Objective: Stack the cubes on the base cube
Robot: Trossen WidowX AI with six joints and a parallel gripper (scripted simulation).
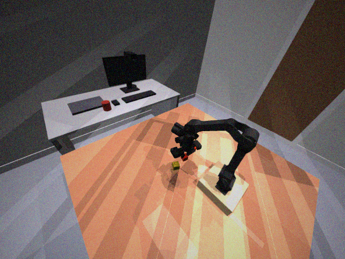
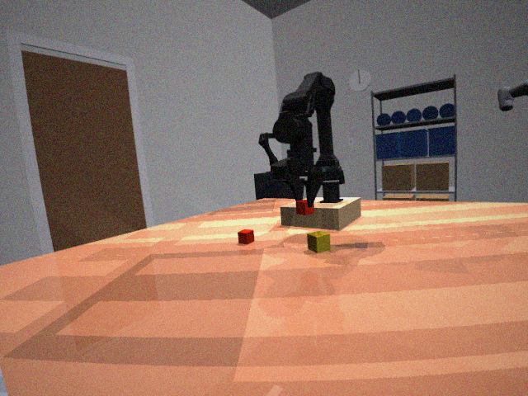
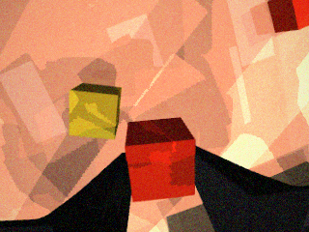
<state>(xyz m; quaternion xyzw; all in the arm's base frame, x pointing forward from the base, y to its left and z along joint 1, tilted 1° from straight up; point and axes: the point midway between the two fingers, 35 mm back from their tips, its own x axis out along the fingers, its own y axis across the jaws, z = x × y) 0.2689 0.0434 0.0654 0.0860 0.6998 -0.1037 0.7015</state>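
Now: gripper tip 20 mm short of the yellow base cube, 40 mm to the right of it and 80 mm above it.
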